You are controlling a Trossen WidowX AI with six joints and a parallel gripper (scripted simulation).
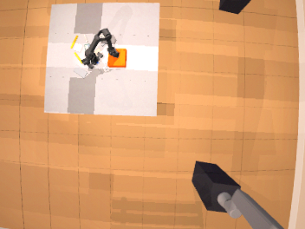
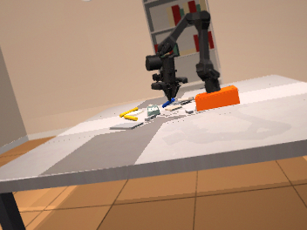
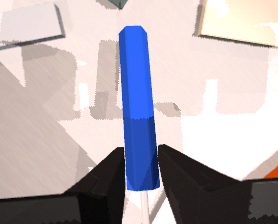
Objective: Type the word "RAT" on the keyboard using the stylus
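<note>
The grey stylus tip is 3 cm behind my gripper tip, 2 cm to the left of it and 1 cm above it. From my gripper tip the other things lie so: R key (15 cm ahead, 11 cm to the right, 5 cm below); blue stylus (right at my gripper tip); flat grey pad (20 cm ahead, 12 cm to the left, 6 cm below).
</note>
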